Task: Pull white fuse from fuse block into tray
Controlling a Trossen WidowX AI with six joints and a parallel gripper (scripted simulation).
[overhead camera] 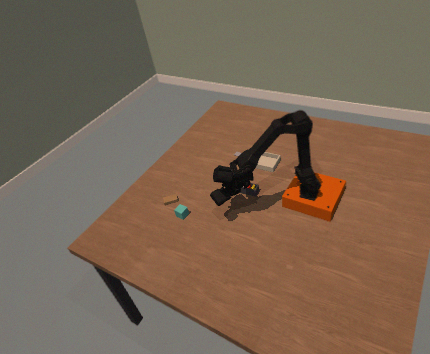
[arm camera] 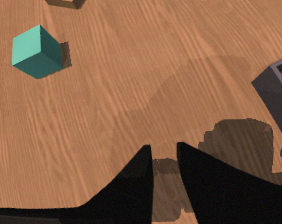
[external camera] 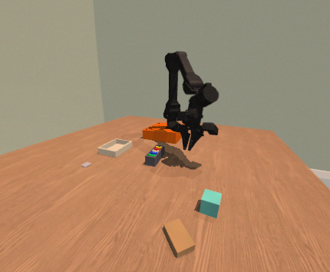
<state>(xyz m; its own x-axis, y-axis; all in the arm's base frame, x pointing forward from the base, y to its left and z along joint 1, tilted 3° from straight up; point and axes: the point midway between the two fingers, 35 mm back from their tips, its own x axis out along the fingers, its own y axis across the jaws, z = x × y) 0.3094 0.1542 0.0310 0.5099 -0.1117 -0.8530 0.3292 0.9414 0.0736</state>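
The white fuse is 3 cm behind my gripper tip, 14 cm to the right of it and 5 cm below it. Also, from my gripper tip: red fuse: 6 cm behind, 14 cm to the right, 5 cm below; then green fuse: 1 cm ahead, 13 cm to the right, 5 cm below; then blue fuse: 1 cm behind, 13 cm to the right, 5 cm below.
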